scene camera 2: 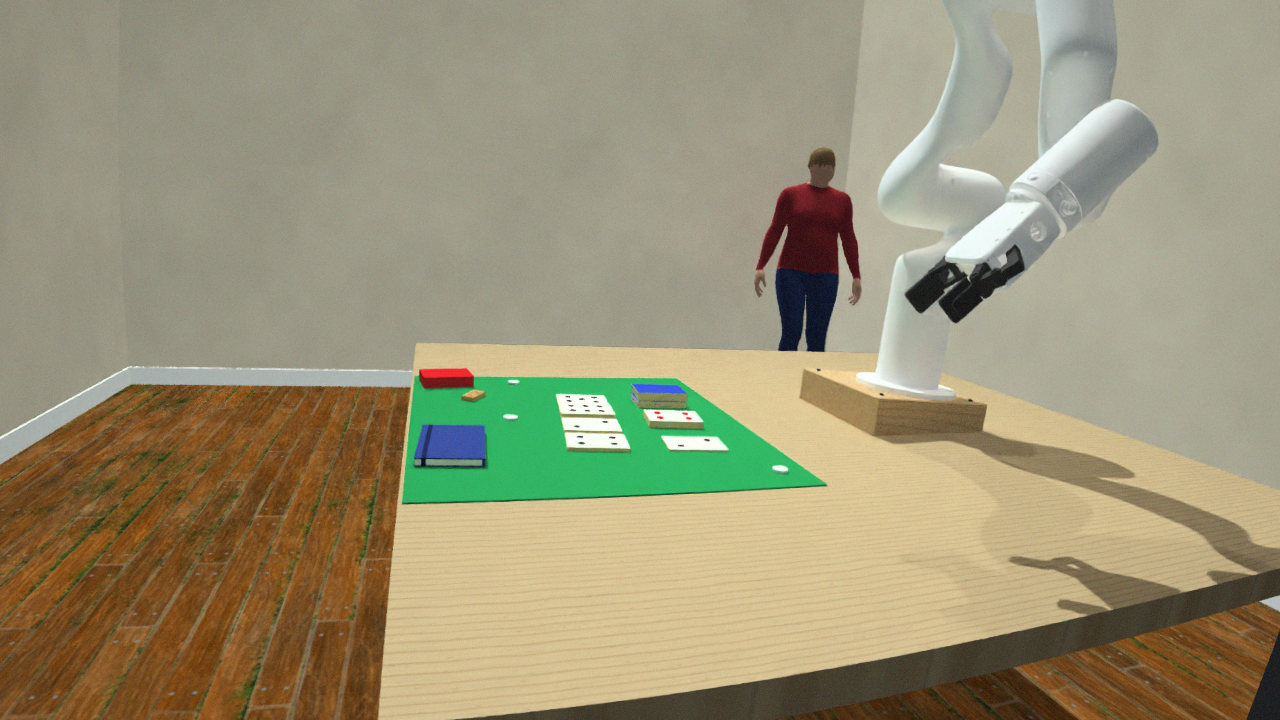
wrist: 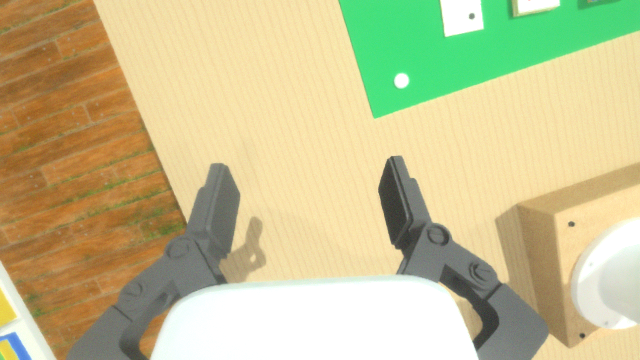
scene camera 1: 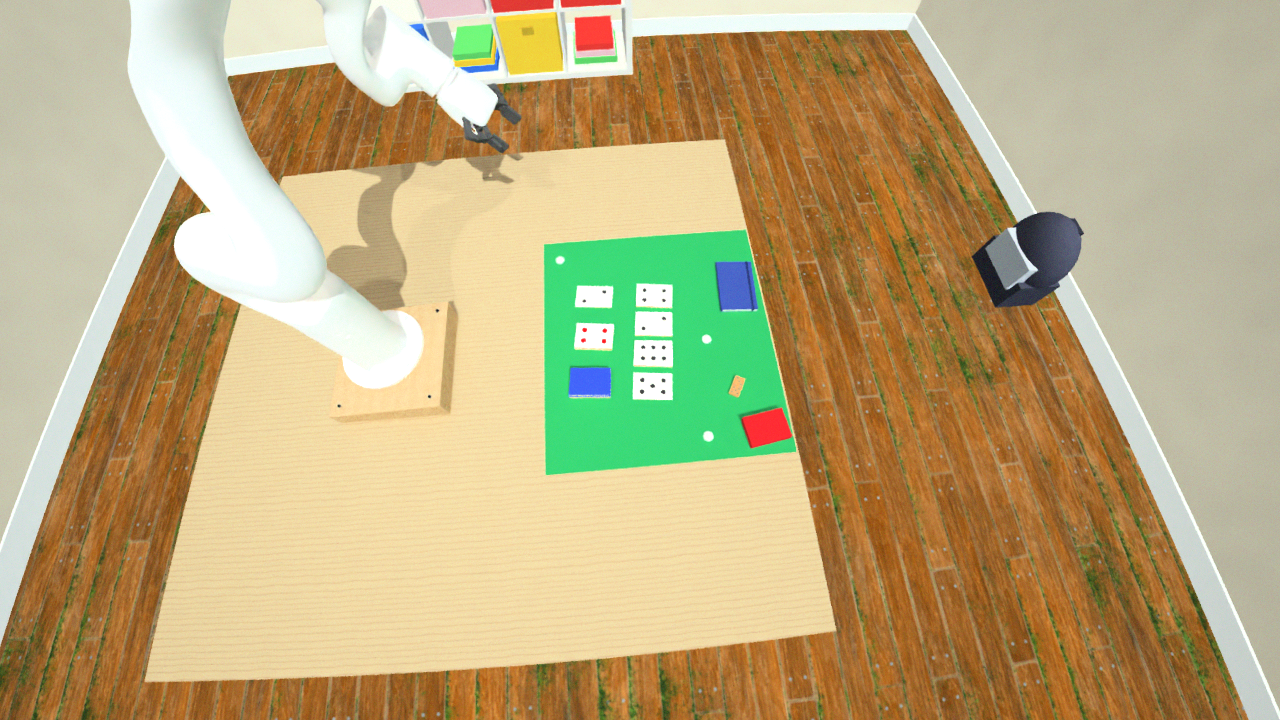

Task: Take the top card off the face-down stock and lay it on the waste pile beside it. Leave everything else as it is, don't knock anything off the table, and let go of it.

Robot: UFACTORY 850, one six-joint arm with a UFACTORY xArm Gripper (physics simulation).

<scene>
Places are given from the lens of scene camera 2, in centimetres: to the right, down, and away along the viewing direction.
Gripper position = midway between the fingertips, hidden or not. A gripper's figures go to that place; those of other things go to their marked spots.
my gripper (scene camera 2: 928,308): 33, -6, 75
blue notebook (scene camera 2: 439,445): -27, 11, 89
</scene>
